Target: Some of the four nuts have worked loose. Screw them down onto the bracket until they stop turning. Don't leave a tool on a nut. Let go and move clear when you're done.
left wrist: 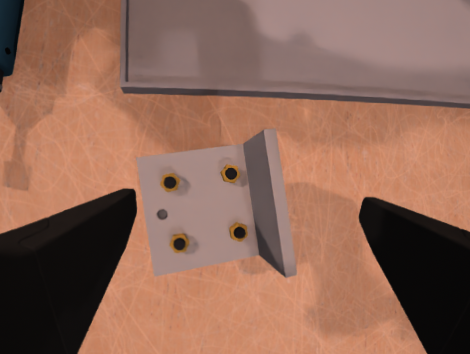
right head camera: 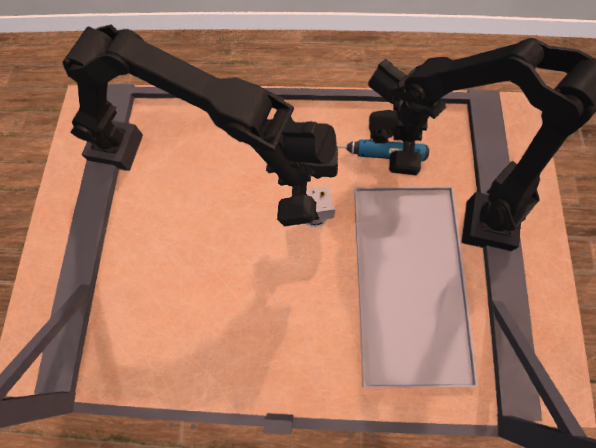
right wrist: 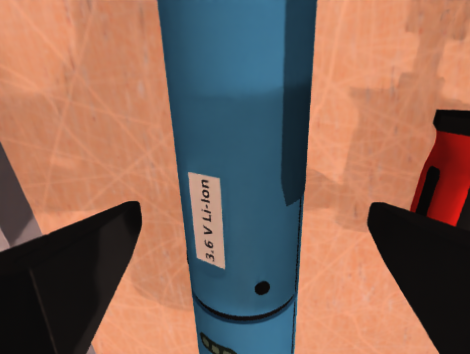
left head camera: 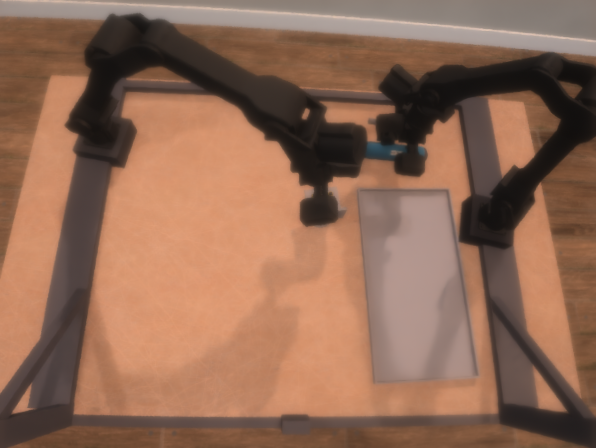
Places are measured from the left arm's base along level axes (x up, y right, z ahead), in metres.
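Pixels of known places: left gripper, fingertip midpoint: (left wrist: 251,204) (right head camera: 318,197) (left head camera: 331,198); right gripper, fingertip midpoint: (right head camera: 399,151) (right wrist: 254,212) (left head camera: 398,153); left arm's base, link origin: (right head camera: 108,139) (left head camera: 102,134); right arm's base, link origin: (right head camera: 497,218) (left head camera: 493,219).
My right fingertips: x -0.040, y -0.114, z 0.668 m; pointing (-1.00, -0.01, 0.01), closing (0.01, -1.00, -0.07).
For each thing: its middle in the pictures, then the offset to it from my right fingertips. "*": a spot on its surface instead.
- grey bracket, body centre: (left wrist: 207,209) (right head camera: 315,200) (left head camera: 324,200) dx +0.074, dy +0.187, dz -0.164 m
- blue electric screwdriver, body centre: (right wrist: 239,59) (right head camera: 376,149) (left head camera: 377,150) dx +0.011, dy +0.010, dz -0.054 m
- red-handled driver, surface spot: (right wrist: 447,170) * dx +0.010, dy -0.060, dz -0.025 m
- shallow grey tray, body centre: (right head camera: 411,280) (left head camera: 414,278) dx -0.001, dy +0.296, dz +0.062 m
The grey bracket (left wrist: 205,210) (right head camera: 325,212) shows in the left wrist view with an upright flange on its right. Its four brass nuts are an upper-left nut (left wrist: 170,182), an upper-right nut (left wrist: 230,173), a lower-left nut (left wrist: 179,243) and a lower-right nut (left wrist: 239,232), each around a black stud. How tight each sits I cannot tell. My left gripper (left wrist: 251,204) is open above the bracket, its fingers either side. The blue electric screwdriver (right wrist: 240,150) (right head camera: 372,149) lies on the table. My right gripper (right wrist: 254,212) is open, with its fingers on either side above the tool's body.
A red-handled driver (right wrist: 447,170) lies beside the blue tool at the right of the right wrist view. A shallow grey tray (left head camera: 420,300) (right head camera: 415,300) (left wrist: 300,92) stands near the bracket. Dark frame rails (right head camera: 510,300) border the table, and both arms reach over its back half.
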